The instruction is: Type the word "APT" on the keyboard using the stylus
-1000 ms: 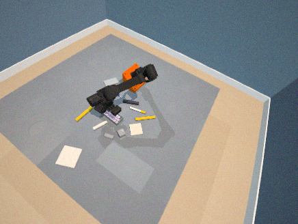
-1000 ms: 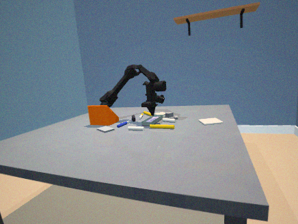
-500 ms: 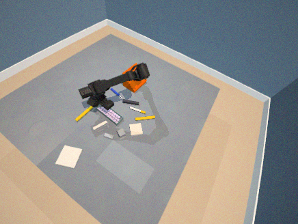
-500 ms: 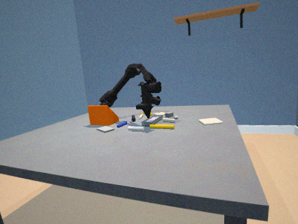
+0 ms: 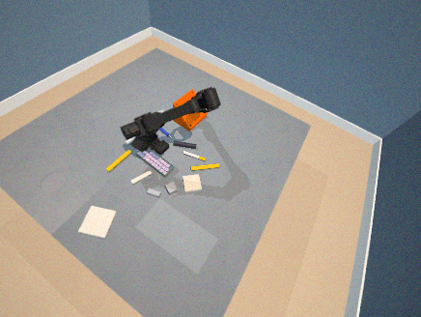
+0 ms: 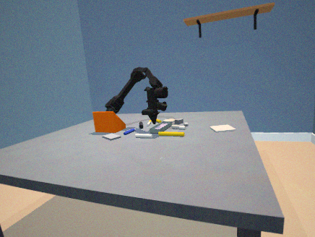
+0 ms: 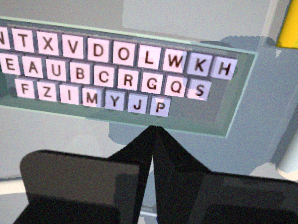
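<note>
Right now the keyboard is 40 mm to the left of my gripper tip, 30 mm below it and 20 mm ahead of it. The rest, counted from my gripper tip: blue stylus (130 mm behind, 50 mm to the right, 30 mm below); then stylus tip (130 mm behind, 30 mm below, 10 mm to the right); then yellow bar (150 mm ahead, 80 mm to the right, 30 mm below).
</note>
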